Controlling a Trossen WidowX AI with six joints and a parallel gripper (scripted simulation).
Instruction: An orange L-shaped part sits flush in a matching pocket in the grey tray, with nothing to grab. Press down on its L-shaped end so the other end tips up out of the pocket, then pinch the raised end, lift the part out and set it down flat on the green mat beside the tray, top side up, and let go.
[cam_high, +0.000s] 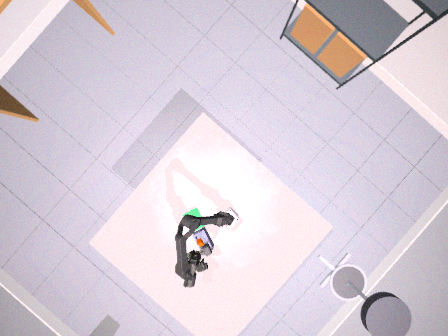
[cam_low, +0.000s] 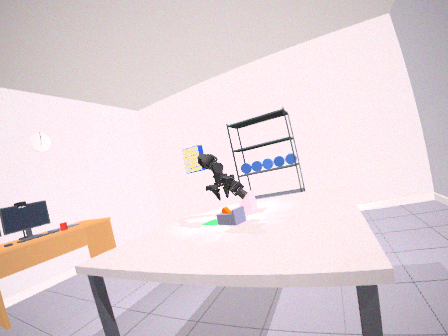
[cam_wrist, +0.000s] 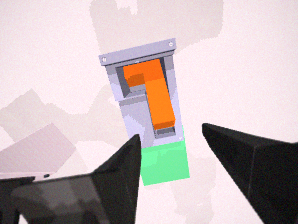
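Right now my gripper tip is 11 cm above the orange L-shaped part and 4 cm to the right of it. From my gripper tip the other things lie so: green mat (16 cm below, 12 cm to the right, 8 cm behind).
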